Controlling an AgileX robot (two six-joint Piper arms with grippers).
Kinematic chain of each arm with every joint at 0, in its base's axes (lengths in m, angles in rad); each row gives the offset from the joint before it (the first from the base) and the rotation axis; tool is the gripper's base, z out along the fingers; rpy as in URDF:
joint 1: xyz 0 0 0.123 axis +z
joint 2: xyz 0 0 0 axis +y
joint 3: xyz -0.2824 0 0.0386 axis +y
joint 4: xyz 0.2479 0 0.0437 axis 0.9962 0 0.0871
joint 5: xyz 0 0 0 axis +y
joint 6: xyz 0.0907 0 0.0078 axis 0.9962 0 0.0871
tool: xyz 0 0 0 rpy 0 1.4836 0
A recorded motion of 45 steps. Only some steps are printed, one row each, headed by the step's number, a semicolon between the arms.
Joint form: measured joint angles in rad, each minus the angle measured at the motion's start. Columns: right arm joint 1, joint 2, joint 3, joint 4, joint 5, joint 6; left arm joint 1, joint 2, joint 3, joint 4, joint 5, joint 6.
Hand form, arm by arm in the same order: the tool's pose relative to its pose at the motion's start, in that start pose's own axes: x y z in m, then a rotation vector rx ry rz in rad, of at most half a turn. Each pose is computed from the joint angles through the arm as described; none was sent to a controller.
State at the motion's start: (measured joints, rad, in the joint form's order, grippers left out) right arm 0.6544 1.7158 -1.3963 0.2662 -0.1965 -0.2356; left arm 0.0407 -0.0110 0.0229 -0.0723 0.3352 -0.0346
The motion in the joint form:
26: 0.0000 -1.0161 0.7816 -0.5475 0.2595 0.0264; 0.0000 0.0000 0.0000 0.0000 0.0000 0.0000
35: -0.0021 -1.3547 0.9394 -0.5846 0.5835 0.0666; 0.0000 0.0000 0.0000 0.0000 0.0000 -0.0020
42: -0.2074 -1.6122 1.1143 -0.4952 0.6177 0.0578; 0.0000 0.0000 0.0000 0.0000 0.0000 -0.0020
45: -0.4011 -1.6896 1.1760 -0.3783 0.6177 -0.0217; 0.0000 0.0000 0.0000 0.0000 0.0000 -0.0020
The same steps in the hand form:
26: 0.0162 -0.0112 -0.2679 -0.0370 0.0076 -0.5162; 0.0000 0.0000 0.0000 0.0000 0.0000 0.0000
35: 0.0610 -0.0251 -0.3350 0.0365 0.1565 -0.5019; 0.0000 0.0000 0.0000 0.0000 0.0000 -0.0020
42: 0.1071 -0.0354 -0.3673 0.2268 0.1480 -0.3985; 0.0000 0.0000 0.0000 0.0000 0.0000 -0.0020
45: 0.1245 -0.0387 -0.3741 0.3746 0.1603 -0.3486; 0.0000 0.0000 0.0000 0.0000 0.0000 -0.0020

